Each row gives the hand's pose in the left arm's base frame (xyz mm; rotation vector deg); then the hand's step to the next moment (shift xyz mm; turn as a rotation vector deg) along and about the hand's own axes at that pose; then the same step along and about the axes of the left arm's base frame.
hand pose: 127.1 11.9 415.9 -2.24 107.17 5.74
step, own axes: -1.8 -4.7 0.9 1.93 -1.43 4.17
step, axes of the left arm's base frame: 1.8 -4.6 1.2 3.51 -1.01 -3.14
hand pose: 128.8 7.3 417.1 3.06 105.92 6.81
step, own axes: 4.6 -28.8 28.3 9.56 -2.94 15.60
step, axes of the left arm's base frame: 26.6 -26.6 -15.3 12.40 -1.14 -13.72
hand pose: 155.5 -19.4 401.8 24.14 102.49 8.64
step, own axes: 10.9 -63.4 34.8 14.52 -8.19 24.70
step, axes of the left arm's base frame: 18.3 -58.9 -39.4 19.05 -5.29 -22.30
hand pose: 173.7 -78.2 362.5 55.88 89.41 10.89
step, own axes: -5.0 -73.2 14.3 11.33 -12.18 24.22
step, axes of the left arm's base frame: -22.1 -55.3 -45.2 16.50 -9.75 -22.27
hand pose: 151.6 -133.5 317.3 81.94 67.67 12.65
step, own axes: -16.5 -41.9 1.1 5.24 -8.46 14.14
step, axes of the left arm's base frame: -28.4 -22.3 -27.0 8.30 -7.01 -13.45
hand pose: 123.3 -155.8 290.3 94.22 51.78 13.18
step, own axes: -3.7 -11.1 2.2 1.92 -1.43 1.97
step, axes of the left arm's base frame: -6.0 -3.9 -9.5 1.86 -0.19 -2.48
